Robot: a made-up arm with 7 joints.
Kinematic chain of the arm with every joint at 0, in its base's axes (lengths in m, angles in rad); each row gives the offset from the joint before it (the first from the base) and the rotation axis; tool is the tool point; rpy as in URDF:
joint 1: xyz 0 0 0.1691 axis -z
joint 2: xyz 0 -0.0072 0.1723 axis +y
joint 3: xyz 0 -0.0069 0.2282 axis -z
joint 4: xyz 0 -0.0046 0.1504 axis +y
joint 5: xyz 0 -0.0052 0.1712 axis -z
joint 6: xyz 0 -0.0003 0.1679 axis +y
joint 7: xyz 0 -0.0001 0.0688 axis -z
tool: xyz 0 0 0 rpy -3.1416 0 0
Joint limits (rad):
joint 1: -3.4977..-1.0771
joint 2: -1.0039..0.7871
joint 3: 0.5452..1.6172
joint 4: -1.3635..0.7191
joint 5: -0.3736..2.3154
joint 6: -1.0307..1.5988
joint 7: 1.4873..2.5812
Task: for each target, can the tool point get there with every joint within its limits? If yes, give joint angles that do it. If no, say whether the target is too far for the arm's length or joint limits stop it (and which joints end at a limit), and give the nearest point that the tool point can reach.
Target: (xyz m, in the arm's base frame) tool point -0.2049 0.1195 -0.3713
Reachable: no: joint limits stop it (at a limit: joint 1, joint 2, joint 3, joint 4, joint 6) | nearest point -0.3924 -0.3726 0.2754 | short by 0.834 m
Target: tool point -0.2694 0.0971 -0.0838
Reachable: no: joint limits stop it (at a limit: joint 1, joint 2, joint 4, joint 6) | nearest point -0.4277 -0.3332 0.3031 | short by 0.600 m
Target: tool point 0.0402 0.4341 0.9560
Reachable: yes | joints -1.7033 0.4153 0.7515 0.3894 1.8552 -0.7536 2.2109
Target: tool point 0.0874 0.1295 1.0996
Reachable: yes | joints -2.6157 -0.0700 1.3044 0.3849 1.2464 -0.2106 1.7256
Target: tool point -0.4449 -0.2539 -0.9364
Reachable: no: too far | nearest point -0.3889 -0.3890 0.2706 | short by 1.216 m
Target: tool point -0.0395 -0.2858 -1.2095
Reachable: no: too far | nearest point -0.0745 -0.5388 0.2710 | short by 1.502 m
